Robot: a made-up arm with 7 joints. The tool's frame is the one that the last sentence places.
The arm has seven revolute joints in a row. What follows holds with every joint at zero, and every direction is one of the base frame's. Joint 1 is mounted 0.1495 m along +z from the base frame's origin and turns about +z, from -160 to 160 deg. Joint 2 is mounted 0.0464 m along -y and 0.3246 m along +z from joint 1 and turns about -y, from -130 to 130 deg. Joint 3 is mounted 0.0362 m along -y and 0.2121 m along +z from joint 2 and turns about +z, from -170 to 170 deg. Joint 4 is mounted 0.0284 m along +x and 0.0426 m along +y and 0.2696 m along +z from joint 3 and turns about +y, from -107 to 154 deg. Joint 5 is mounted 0.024 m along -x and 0.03 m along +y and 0.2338 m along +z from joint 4 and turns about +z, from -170 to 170 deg. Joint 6 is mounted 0.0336 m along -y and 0.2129 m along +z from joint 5 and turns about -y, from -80 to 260 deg. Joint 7 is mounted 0.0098 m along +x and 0.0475 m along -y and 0.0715 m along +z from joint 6 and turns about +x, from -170 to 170 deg. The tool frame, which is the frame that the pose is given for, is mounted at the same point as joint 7; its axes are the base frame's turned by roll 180, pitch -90 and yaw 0 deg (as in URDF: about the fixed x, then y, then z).
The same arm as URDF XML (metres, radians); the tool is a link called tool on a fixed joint. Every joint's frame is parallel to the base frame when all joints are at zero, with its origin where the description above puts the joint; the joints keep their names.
<robot name="arm">
  <joint name="joint 1" type="revolute">
    <parent link="base_link"/>
    <child link="link1"/>
    <origin xyz="0.0000 0.0000 0.1495"/>
    <axis xyz="0 0 1"/>
    <limit lower="-2.7925" upper="2.7925"/>
  </joint>
  <joint name="joint 2" type="revolute">
    <parent link="link1"/>
    <child link="link2"/>
    <origin xyz="0.0000 -0.0464 0.3246"/>
    <axis xyz="0 -1 0"/>
    <limit lower="-2.2689" upper="2.2689"/>
  </joint>
  <joint name="joint 3" type="revolute">
    <parent link="link2"/>
    <child link="link3"/>
    <origin xyz="0.0000 -0.0362 0.2121"/>
    <axis xyz="0 0 1"/>
    <limit lower="-2.9671" upper="2.9671"/>
  </joint>
  <joint name="joint 4" type="revolute">
    <parent link="link3"/>
    <child link="link4"/>
    <origin xyz="0.0284 0.0426 0.2696"/>
    <axis xyz="0 1 0"/>
    <limit lower="-1.8675" upper="2.6878"/>
  </joint>
  <joint name="joint 5" type="revolute">
    <parent link="link4"/>
    <child link="link5"/>
    <origin xyz="-0.0240 0.0300 0.2338"/>
    <axis xyz="0 0 1"/>
    <limit lower="-2.9671" upper="2.9671"/>
  </joint>
  <joint name="joint 6" type="revolute">
    <parent link="link5"/>
    <child link="link6"/>
    <origin xyz="0.0000 -0.0336 0.2129"/>
    <axis xyz="0 -1 0"/>
    <limit lower="-1.3963" upper="4.5379"/>
  </joint>
  <joint name="joint 7" type="revolute">
    <parent link="link6"/>
    <child link="link7"/>
    <origin xyz="0.0098 -0.0475 0.0715"/>
    <axis xyz="1 0 0"/>
    <limit lower="-2.9671" upper="2.9671"/>
  </joint>
  <joint name="tool_joint" type="fixed">
    <parent link="link7"/>
    <child link="tool"/>
    <origin xyz="0.0000 0.0000 0.0000" rpy="3.1416 -1.5708 0.0000"/>
  </joint>
  <link name="base_link"/>
  <link name="link1"/>
  <link name="link2"/>
  <link name="link3"/>
  <link name="link4"/>
  <link name="link5"/>
  <link name="link6"/>
  <link name="link7"/>
  <link name="tool"/>
</robot>

